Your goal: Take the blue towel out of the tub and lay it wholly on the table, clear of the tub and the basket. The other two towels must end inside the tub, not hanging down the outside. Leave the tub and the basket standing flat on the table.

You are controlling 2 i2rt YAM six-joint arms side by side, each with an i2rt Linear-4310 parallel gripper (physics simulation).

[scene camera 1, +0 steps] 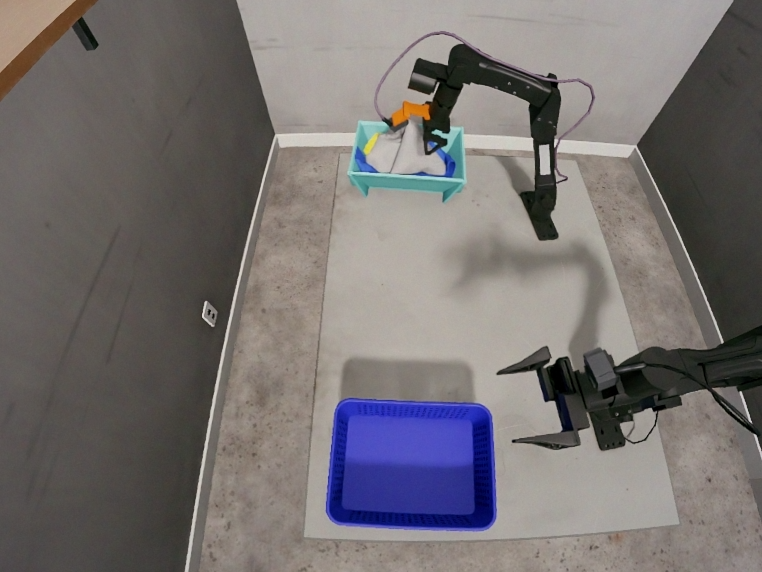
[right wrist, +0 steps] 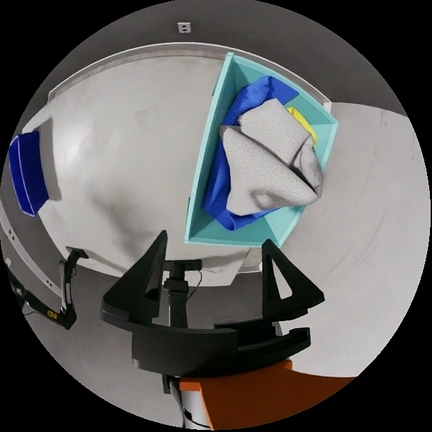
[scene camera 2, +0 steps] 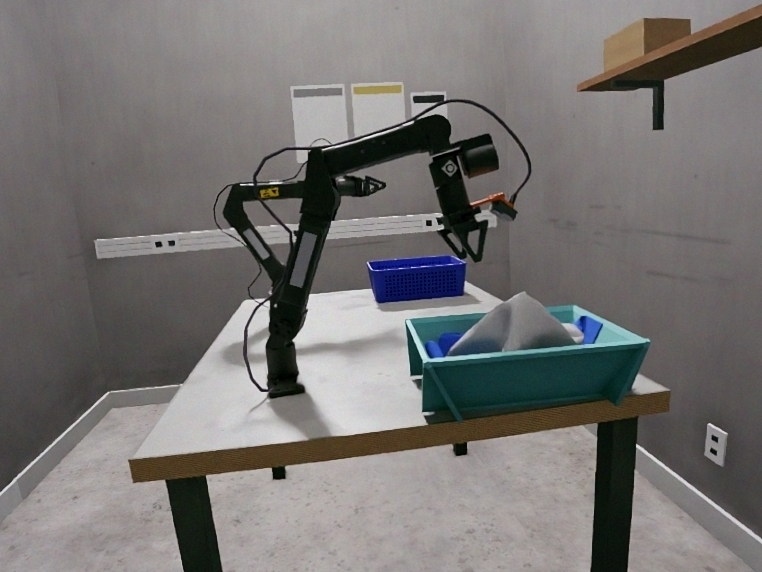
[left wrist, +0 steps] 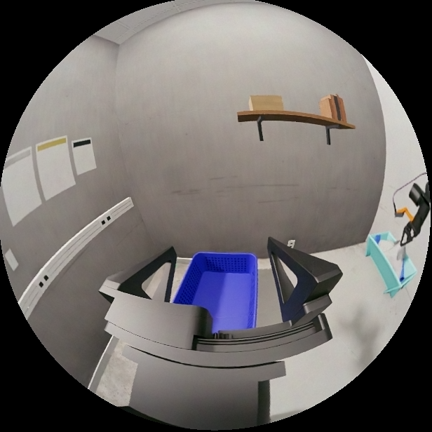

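Observation:
The teal tub (scene camera 1: 406,182) (scene camera 2: 529,376) (right wrist: 202,165) stands at the table's far end in scene camera 1. Inside, a crumpled grey towel (scene camera 1: 400,153) (scene camera 2: 517,323) (right wrist: 265,170) lies on top in a peaked heap. The blue towel (scene camera 1: 452,165) (scene camera 2: 590,330) (right wrist: 217,190) shows around and under it. A bit of the yellow towel (scene camera 1: 371,143) (right wrist: 306,125) shows at one side; the rest is hidden. My right gripper (scene camera 1: 435,142) (scene camera 2: 469,257) (right wrist: 218,238) is open and empty, pointing down above the tub. My left gripper (scene camera 1: 505,406) (left wrist: 219,247) is open and empty beside the basket.
The empty blue basket (scene camera 1: 409,461) (scene camera 2: 418,281) (left wrist: 225,295) (right wrist: 27,172) stands at the other end of the table (scene camera 1: 381,277) (scene camera 2: 344,394). The tub stands close to the table's near edge in scene camera 2. A wall shelf (scene camera 2: 677,58) is high at the right.

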